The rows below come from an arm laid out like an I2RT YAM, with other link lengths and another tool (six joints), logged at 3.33 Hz.
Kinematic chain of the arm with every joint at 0, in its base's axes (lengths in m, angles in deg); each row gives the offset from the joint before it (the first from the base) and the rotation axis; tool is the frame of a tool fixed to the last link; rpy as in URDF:
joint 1: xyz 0 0 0.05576 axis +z
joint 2: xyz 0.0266 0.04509 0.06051 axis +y
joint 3: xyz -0.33 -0.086 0 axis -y
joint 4: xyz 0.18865 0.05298 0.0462 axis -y
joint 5: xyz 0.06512 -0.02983 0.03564 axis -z
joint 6: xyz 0.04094 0 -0.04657 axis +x
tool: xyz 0.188 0.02 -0.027 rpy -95.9 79 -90
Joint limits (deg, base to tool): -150..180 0..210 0..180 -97..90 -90..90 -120..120
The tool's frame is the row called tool.
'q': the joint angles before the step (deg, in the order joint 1, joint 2, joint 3, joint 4, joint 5, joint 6). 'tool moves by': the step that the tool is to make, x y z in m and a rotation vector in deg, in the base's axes. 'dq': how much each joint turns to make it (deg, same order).
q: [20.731, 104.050, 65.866, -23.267, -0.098, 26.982]
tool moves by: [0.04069, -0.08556, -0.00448, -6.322, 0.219, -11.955]
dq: [-9.441, 3.803, 6.120, -4.240, 6.491, -0.545]
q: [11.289, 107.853, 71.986, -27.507, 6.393, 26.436]
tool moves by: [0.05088, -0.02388, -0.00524, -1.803, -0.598, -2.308]
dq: [-3.496, 7.780, 11.169, -2.865, 1.137, -1.923]
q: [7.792, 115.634, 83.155, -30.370, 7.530, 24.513]
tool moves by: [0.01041, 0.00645, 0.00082, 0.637, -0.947, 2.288]
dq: [-0.088, 1.092, 1.550, 0.788, -1.553, -1.880]
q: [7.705, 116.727, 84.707, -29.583, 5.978, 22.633]
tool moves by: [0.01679, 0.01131, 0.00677, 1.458, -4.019, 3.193]
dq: [-0.001, -0.045, -0.897, 5.223, -2.405, -2.296]
